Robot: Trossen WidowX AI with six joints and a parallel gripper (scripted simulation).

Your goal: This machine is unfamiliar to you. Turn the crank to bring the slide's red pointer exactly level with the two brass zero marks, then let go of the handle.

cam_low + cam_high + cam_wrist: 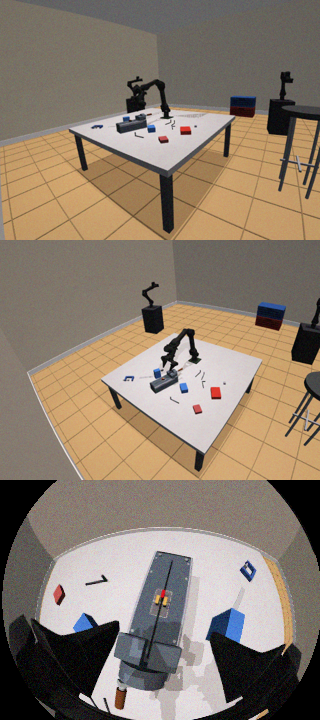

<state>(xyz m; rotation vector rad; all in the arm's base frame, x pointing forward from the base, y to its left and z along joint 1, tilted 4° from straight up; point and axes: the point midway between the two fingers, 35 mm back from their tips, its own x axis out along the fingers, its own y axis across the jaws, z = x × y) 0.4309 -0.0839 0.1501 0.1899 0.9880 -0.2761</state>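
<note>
Now: gripper tip 10 cm past the brown crank handle, 9 cm to the right of it and 5 cm above it. The rest, counted from my gripper tip: red pointer: 7 cm below, 7 cm ahead, 1 cm to the right.
</note>
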